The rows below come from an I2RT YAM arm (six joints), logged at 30 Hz.
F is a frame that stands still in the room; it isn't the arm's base.
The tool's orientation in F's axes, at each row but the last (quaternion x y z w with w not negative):
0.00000 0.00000 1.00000 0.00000
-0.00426 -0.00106 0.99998 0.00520
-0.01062 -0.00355 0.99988 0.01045
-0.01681 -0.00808 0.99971 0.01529
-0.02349 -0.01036 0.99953 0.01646
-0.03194 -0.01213 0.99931 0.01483
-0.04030 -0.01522 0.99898 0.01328
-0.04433 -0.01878 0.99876 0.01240
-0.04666 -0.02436 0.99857 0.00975
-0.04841 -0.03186 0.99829 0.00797
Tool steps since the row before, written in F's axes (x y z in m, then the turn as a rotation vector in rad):
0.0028 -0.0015 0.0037 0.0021 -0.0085 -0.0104
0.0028 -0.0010 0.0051 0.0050 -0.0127 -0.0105
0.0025 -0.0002 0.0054 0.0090 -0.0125 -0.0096
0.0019 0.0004 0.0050 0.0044 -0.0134 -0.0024
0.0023 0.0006 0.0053 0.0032 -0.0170 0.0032
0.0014 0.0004 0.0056 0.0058 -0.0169 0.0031
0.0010 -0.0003 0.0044 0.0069 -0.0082 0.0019
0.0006 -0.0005 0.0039 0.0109 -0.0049 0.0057
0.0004 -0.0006 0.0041 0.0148 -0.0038 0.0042
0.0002 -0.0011 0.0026 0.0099 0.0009 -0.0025
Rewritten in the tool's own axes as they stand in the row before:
-0.0028 0.0015 0.0037 -0.0021 0.0085 -0.0104
-0.0029 0.0010 0.0051 -0.0050 0.0127 -0.0105
-0.0026 0.0001 0.0053 -0.0091 0.0124 -0.0097
-0.0021 -0.0005 0.0049 -0.0047 0.0133 -0.0023
-0.0025 -0.0008 0.0052 -0.0039 0.0168 0.0034
-0.0017 -0.0006 0.0055 -0.0065 0.0166 0.0031
-0.0014 0.0001 0.0043 -0.0073 0.0080 0.0016
-0.0010 0.0003 0.0038 -0.0115 0.0044 0.0049
-0.0008 0.0004 0.0041 -0.0152 0.0033 0.0030
-0.0005 0.0009 0.0026 -0.0096 -0.0009 -0.0035

